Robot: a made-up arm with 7 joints.
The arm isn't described. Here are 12 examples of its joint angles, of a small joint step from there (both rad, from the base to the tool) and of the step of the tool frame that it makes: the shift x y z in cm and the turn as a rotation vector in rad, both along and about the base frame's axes.
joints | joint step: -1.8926 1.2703 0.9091 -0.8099 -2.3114 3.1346 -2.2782 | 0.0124 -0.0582 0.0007 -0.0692 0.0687 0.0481 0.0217
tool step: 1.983 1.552 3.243 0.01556 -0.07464 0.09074
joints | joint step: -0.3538 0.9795 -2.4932 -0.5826 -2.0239 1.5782 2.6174 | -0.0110 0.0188 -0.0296 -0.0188 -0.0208 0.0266 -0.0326
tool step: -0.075 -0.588 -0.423 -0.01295 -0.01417 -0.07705
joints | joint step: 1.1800 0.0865 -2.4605 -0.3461 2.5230 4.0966 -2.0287 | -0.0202 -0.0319 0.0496 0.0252 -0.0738 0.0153 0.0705
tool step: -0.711 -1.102 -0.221 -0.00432 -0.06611 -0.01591
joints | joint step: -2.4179 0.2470 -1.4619 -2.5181 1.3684 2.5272 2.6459 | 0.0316 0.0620 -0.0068 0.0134 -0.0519 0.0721 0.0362
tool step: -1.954 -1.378 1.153 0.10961 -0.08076 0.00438
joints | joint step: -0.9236 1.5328 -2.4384 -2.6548 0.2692 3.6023 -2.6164 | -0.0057 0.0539 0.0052 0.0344 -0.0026 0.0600 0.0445
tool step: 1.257 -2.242 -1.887 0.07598 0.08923 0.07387
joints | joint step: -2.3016 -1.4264 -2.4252 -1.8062 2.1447 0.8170 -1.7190 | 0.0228 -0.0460 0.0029 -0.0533 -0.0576 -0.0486 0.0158
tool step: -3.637 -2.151 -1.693 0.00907 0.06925 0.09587
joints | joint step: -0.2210 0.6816 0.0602 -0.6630 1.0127 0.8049 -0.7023 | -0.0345 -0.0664 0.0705 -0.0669 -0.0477 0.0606 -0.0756
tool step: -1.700 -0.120 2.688 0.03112 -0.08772 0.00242
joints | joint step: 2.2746 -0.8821 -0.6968 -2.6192 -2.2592 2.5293 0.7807 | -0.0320 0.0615 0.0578 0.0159 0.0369 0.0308 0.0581
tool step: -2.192 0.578 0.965 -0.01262 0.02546 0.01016
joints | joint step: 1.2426 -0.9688 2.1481 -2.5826 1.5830 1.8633 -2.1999 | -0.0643 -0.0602 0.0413 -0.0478 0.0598 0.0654 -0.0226
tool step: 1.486 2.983 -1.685 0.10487 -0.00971 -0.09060
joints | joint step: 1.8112 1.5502 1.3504 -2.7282 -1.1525 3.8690 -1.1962 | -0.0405 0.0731 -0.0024 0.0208 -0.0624 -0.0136 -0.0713
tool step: 0.828 1.469 -1.901 -0.00651 0.09092 -0.08311
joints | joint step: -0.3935 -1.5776 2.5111 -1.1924 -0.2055 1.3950 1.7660 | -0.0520 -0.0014 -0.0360 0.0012 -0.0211 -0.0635 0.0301
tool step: 3.716 3.359 0.933 0.05759 -0.08120 -0.07653
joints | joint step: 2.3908 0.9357 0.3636 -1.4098 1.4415 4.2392 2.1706 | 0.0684 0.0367 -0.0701 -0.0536 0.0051 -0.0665 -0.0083
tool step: -1.178 -1.290 -3.634 -0.04926 -0.08936 0.08930
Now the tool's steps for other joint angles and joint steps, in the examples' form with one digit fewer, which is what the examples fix.
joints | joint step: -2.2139 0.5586 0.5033 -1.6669 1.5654 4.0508 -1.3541 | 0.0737 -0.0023 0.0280 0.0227 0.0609 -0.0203 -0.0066
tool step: 4.10 -1.77 0.24 -0.0330 -0.0667 0.0791
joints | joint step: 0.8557 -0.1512 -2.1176 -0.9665 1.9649 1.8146 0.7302 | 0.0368 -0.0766 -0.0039 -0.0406 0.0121 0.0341 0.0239
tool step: -1.26 -4.45 -4.14 0.1397 -0.0501 0.0338
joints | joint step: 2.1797 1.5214 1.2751 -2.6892 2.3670 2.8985 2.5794 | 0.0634 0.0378 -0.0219 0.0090 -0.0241 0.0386 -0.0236
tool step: 0.02 -1.49 -1.33 -0.0001 0.0072 0.0921
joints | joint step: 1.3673 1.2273 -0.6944 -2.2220 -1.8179 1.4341 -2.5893 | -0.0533 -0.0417 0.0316 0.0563 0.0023 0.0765 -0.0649
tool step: 1.24 1.48 0.20 0.0664 0.0729 -0.0715
